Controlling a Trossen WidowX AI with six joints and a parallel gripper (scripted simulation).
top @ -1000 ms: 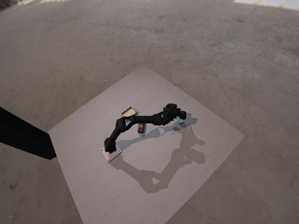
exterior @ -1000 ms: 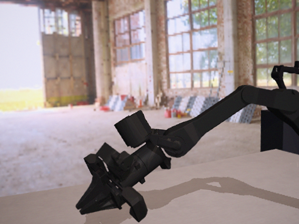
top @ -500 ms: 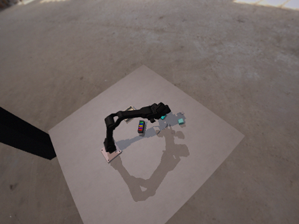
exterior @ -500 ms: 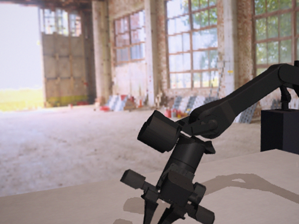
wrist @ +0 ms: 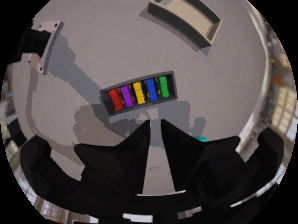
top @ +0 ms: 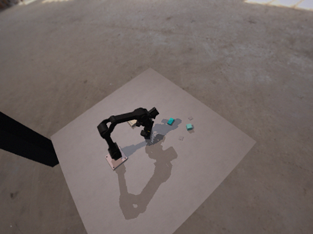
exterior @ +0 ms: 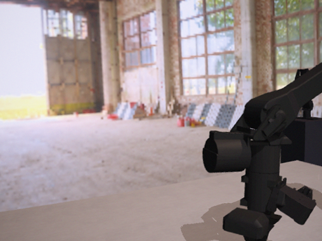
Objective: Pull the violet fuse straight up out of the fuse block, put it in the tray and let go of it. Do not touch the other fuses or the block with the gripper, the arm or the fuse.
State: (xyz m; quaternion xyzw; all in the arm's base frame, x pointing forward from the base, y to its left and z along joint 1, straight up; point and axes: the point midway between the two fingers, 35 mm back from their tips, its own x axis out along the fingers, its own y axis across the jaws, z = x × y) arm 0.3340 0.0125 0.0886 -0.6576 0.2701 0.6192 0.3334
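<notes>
Right now my gripper tip is 4 cm past the violet fuse and 4 cm above it. From my gripper tip the other things lie so: teal cube (27 cm ahead, 14 cm to the right, 5 cm below).
</notes>
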